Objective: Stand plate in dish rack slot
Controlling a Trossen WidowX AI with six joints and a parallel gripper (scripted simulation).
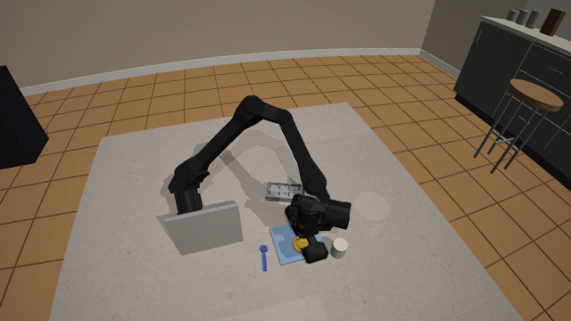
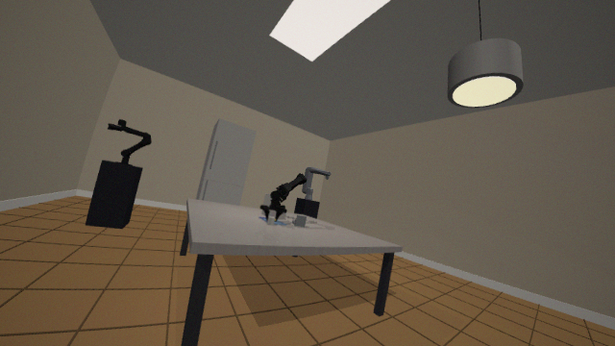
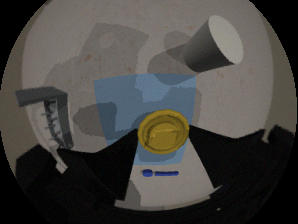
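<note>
Right now my gripper tip is 1 cm past the blue mat, 2 cm to the right of it and 1 cm above it. Also, from my gripper tip: yellow plate: 1 cm above; white cup: 10 cm ahead, 5 cm to the right, 2 cm above; blue spoon: 12 cm behind.
</note>
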